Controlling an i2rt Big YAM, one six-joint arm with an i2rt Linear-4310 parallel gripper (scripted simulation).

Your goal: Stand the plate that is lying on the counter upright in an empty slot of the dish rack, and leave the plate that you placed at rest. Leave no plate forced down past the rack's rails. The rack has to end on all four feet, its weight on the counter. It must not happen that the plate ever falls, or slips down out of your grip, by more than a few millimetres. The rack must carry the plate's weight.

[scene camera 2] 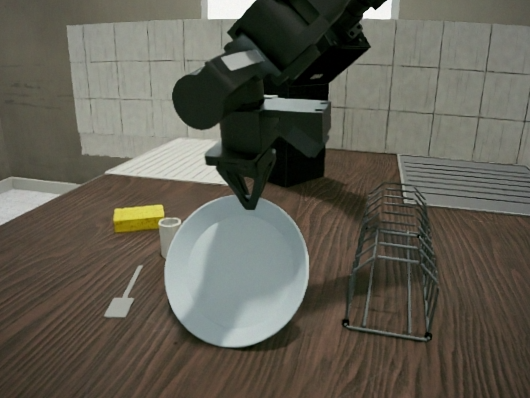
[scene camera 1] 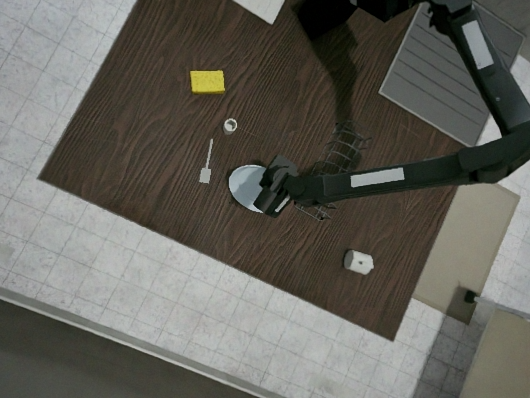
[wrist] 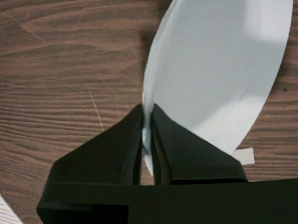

plate: scene camera 2; scene camera 1 244,185; wrist
same spot on plate: [wrist: 213,76] = [scene camera 2: 235,263]
